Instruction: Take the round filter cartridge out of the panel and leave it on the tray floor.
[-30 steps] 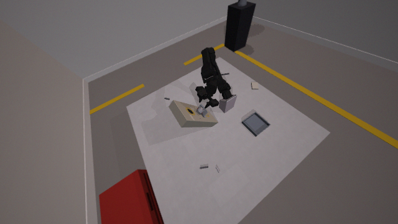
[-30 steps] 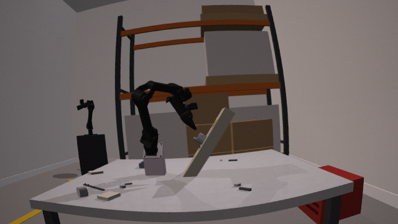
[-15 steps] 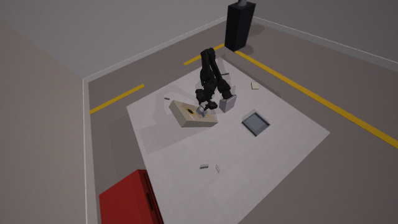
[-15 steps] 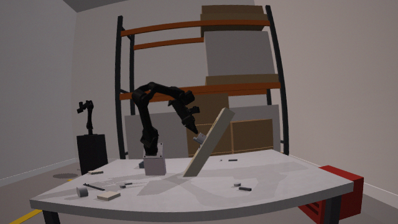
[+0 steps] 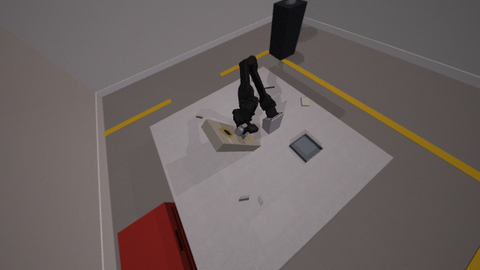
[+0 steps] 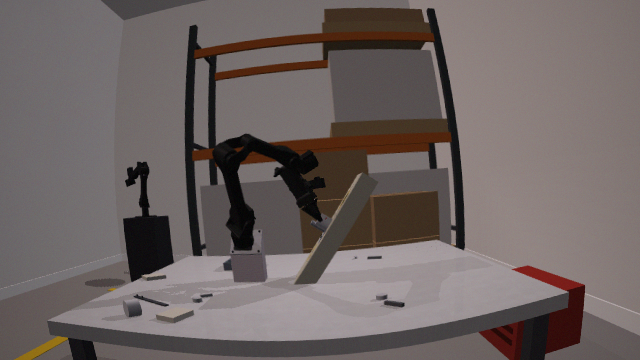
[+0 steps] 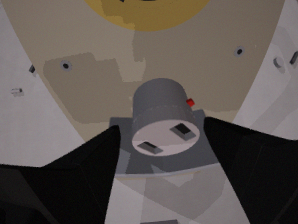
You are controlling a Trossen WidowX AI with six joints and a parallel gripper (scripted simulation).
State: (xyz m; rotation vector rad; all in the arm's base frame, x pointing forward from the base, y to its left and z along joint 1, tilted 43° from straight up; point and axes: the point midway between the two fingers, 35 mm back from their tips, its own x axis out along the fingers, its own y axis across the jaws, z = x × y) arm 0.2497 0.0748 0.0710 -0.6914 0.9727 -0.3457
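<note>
My gripper tip is right at the round filter cartridge. Round my gripper tip: dark-rimmed tray 34 cm behind, 27 cm to the left, 19 cm below; service panel 5 cm ahead, 2 cm below.
</note>
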